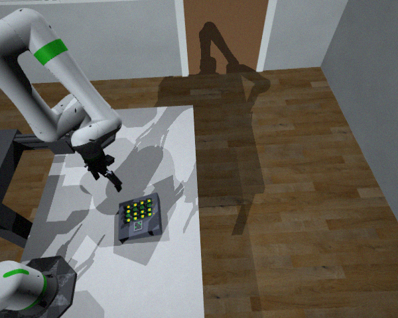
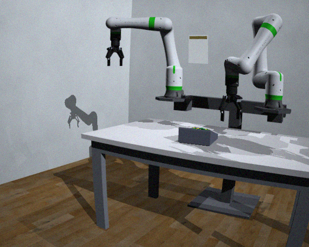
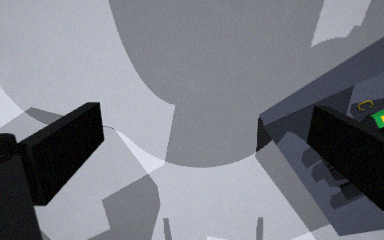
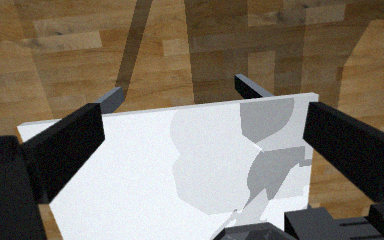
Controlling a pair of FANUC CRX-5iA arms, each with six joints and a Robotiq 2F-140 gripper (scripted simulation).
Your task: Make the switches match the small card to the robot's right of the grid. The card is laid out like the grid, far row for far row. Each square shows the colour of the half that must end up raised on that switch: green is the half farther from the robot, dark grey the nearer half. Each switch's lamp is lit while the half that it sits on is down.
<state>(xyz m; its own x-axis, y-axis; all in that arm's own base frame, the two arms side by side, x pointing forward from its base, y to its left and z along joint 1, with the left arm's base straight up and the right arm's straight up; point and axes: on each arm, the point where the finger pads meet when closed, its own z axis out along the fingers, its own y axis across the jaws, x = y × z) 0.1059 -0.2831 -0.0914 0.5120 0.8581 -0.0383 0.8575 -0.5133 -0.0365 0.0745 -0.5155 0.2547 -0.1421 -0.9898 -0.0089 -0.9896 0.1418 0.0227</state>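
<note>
My left hand is 22 cm short of the switch A4, 15 cm to the left of it and 5 cm above it. Round my left hand: switch C2 (14 cm ahead, 12 cm to the right, 7 cm below); then switch D3 (10 cm ahead, 15 cm to the right, 8 cm below); then switch B1 (17 cm ahead, 9 cm to the right, 6 cm below).
</note>
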